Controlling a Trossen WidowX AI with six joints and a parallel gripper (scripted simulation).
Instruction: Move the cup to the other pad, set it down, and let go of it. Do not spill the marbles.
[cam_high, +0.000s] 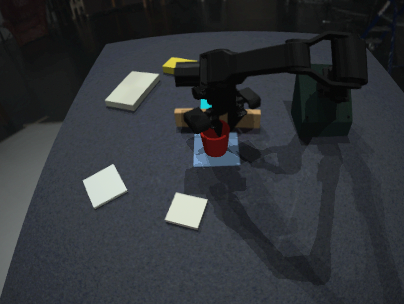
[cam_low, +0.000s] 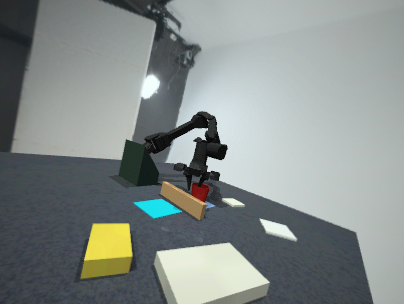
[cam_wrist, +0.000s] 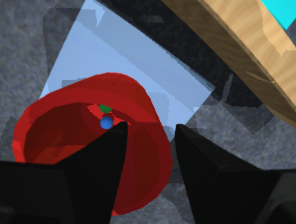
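Right now the red cup is 2 cm to the left of my gripper tip and 2 cm ahead of it. From my gripper tip the other things lie so: light blue pad 5 cm below, 2 cm to the left, 2 cm ahead; blue marble 3 cm to the left, 3 cm below, 2 cm ahead; wooden bar 8 cm to the right, 2 cm below, 2 cm ahead.
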